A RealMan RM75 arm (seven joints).
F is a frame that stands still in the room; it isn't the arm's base.
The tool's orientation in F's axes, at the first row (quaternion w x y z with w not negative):
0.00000, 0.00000, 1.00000, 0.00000
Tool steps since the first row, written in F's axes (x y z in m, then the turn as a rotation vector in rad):
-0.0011, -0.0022, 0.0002, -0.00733, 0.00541, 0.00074
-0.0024, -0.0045, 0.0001, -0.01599, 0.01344, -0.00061
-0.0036, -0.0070, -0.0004, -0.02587, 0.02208, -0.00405
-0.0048, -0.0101, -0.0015, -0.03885, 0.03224, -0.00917
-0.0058, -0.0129, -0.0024, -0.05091, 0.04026, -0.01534
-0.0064, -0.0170, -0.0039, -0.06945, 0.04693, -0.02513
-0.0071, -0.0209, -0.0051, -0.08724, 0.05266, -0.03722
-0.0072, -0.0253, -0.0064, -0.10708, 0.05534, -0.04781
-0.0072, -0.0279, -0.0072, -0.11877, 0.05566, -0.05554
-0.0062, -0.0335, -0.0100, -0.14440, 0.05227, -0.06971
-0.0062, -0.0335, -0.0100, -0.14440, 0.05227, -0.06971
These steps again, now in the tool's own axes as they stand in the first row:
0.0011, -0.0022, -0.0002, 0.00733, 0.00541, -0.00074
0.0024, -0.0045, -0.0001, 0.01599, 0.01344, 0.00061
0.0036, -0.0070, 0.0004, 0.02587, 0.02208, 0.00405
0.0048, -0.0101, 0.0015, 0.03885, 0.03224, 0.00917
0.0058, -0.0129, 0.0024, 0.05091, 0.04026, 0.01534
0.0064, -0.0170, 0.0039, 0.06945, 0.04693, 0.02513
0.0071, -0.0209, 0.0051, 0.08724, 0.05266, 0.03722
0.0072, -0.0253, 0.0064, 0.10708, 0.05534, 0.04781
0.0072, -0.0279, 0.0072, 0.11877, 0.05566, 0.05554
0.0062, -0.0335, 0.0100, 0.14440, 0.05227, 0.06971
0.0062, -0.0335, 0.0100, 0.14440, 0.05227, 0.06971

